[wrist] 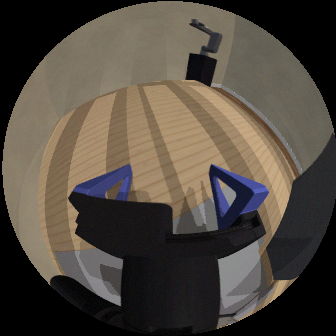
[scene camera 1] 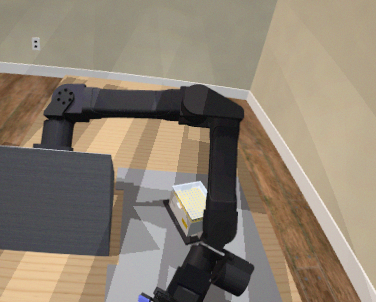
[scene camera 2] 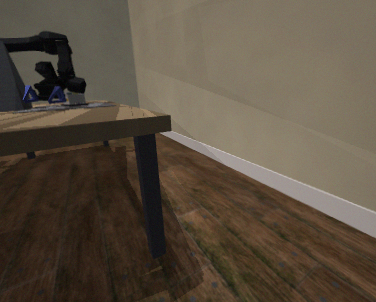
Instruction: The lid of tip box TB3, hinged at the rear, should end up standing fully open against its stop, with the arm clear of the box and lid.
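The tip box TB3 sits on a dark base plate, with yellow tips showing in its top. In scene camera 1 its clear lid seems to lie down over the tips, not upright, but the arm hides the box's right side. My gripper is open and empty, its two blue fingers wide apart. It is low over the table, apart from the box and off to the near side in scene camera 1, where part of a blue finger shows at the bottom edge.
The arm's forearm hangs down close beside the box in scene camera 1. A grey mat lies on the wooden table. A large dark block stands at the left. Another small arm on a black pedestal shows far off.
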